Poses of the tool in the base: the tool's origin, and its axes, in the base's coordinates. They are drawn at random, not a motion.
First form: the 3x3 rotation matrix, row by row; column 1 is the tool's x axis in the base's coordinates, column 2 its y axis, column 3 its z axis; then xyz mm. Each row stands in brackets.
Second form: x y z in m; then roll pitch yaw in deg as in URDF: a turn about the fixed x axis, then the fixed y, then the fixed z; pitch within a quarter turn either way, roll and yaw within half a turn. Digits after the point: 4 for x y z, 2 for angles. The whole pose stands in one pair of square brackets.
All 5 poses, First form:
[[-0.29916 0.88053 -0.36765], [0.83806 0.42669 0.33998], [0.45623 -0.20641 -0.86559]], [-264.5 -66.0 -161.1]
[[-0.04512 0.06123 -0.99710], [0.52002 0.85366 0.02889], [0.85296 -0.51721 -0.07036]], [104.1 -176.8 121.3]
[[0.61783 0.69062 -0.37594], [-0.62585 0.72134 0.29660], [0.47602 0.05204 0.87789]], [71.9 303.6 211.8]
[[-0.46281 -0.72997 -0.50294], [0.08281 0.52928 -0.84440], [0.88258 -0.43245 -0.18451]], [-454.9 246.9 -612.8]
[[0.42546 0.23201 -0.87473], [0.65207 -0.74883 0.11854], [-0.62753 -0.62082 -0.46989]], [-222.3 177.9 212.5]
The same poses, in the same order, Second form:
[-0.2645 -0.0660 -0.1611 -166.59 -27.14 109.64]
[0.1041 -0.1768 0.1213 -97.75 -58.54 94.96]
[0.0719 0.3036 0.2118 3.39 -28.43 -45.37]
[-0.4549 0.2469 -0.6128 -113.11 -61.96 169.86]
[-0.2223 0.1779 0.2125 -127.12 38.87 56.88]

